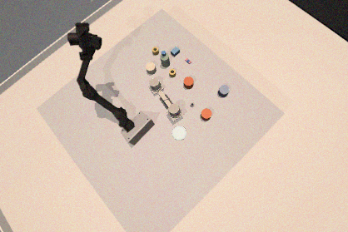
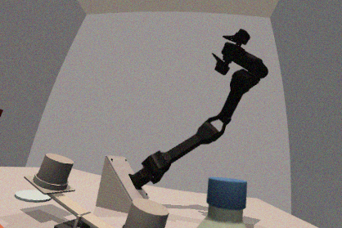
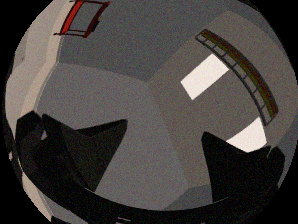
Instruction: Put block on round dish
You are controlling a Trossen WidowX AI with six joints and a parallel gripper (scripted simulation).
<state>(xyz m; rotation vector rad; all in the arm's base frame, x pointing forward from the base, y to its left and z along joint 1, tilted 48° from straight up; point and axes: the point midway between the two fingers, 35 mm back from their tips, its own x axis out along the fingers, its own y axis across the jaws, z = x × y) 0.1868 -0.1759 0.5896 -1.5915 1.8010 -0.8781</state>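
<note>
Now: gripper tip 620 mm above the grey block, 240 mm short of it and 120 mm to the left of it. The rest, counted from my gripper tip: grey cup (550 mm below, 390 mm to the right, 230 mm ahead); then blue cube (640 mm below, 530 mm ahead, 30 mm to the left); then tan cup (620 mm below, 290 mm ahead, 30 mm to the left).
</note>
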